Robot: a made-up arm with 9 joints. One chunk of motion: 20 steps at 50 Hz.
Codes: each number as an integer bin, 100 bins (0 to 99) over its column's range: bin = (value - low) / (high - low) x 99, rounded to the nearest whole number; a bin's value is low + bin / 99 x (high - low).
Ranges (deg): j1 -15..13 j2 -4..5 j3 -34..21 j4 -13..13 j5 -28..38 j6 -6..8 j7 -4..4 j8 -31..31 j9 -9..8
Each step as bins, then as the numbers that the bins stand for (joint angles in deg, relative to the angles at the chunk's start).
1 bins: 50 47 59 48 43 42 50 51 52
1 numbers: -0.86 0.27 -1.22 -0.39 0.67 -0.06 0.04 0.94 -0.07
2 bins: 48 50 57 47 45 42 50 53 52
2 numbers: -1.42 0.55 -2.33 -0.66 2.00 -0.06 0.04 2.19 -0.07
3 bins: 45 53 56 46 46 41 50 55 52
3 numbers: -2.27 0.82 -2.89 -0.92 2.67 -0.20 0.04 3.44 -0.07
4 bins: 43 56 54 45 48 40 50 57 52
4 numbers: -2.84 1.09 -4.00 -1.18 4.00 -0.34 0.04 4.70 -0.07
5 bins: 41 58 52 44 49 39 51 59 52
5 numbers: -3.40 1.27 -5.11 -1.44 4.67 -0.48 0.12 5.95 -0.07
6 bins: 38 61 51 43 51 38 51 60 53
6 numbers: -4.25 1.55 -5.67 -1.71 6.00 -0.63 0.12 6.58 0.10
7 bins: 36 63 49 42 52 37 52 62 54
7 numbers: -4.82 1.73 -6.78 -1.97 6.67 -0.77 0.20 7.83 0.27
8 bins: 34 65 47 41 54 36 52 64 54
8 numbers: -5.38 1.91 -7.89 -2.23 8.00 -0.91 0.20 9.08 0.27
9 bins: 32 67 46 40 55 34 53 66 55
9 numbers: -5.95 2.09 -8.44 -2.49 8.67 -1.19 0.28 10.33 0.44
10 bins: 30 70 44 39 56 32 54 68 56
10 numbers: -6.52 2.36 -9.56 -2.76 9.33 -1.47 0.36 11.59 0.62
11 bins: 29 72 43 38 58 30 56 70 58
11 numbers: -6.80 2.55 -10.11 -3.02 10.67 -1.76 0.53 12.84 0.96
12 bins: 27 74 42 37 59 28 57 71 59
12 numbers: -7.36 2.73 -10.67 -3.28 11.33 -2.04 0.61 13.46 1.13
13 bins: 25 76 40 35 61 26 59 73 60
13 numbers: -7.93 2.91 -11.78 -3.81 12.67 -2.32 0.77 14.72 1.30
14 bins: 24 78 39 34 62 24 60 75 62
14 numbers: -8.21 3.09 -12.33 -4.07 13.33 -2.61 0.85 15.97 1.65
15 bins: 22 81 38 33 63 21 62 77 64
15 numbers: -8.78 3.36 -12.89 -4.33 14.00 -3.03 1.01 17.22 1.99
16 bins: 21 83 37 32 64 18 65 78 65
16 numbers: -9.06 3.55 -13.44 -4.60 14.67 -3.45 1.25 17.85 2.16
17 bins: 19 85 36 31 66 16 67 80 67
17 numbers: -9.63 3.73 -14.00 -4.86 16.00 -3.74 1.41 19.10 2.51
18 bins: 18 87 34 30 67 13 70 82 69
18 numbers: -9.91 3.91 -15.11 -5.12 16.67 -4.16 1.66 20.35 2.85
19 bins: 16 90 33 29 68 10 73 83 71
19 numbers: -10.47 4.18 -15.67 -5.38 17.33 -4.59 1.90 20.98 3.19
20 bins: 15 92 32 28 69 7 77 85 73
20 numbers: -10.76 4.36 -16.22 -5.65 18.00 -5.01 2.22 22.23 3.54
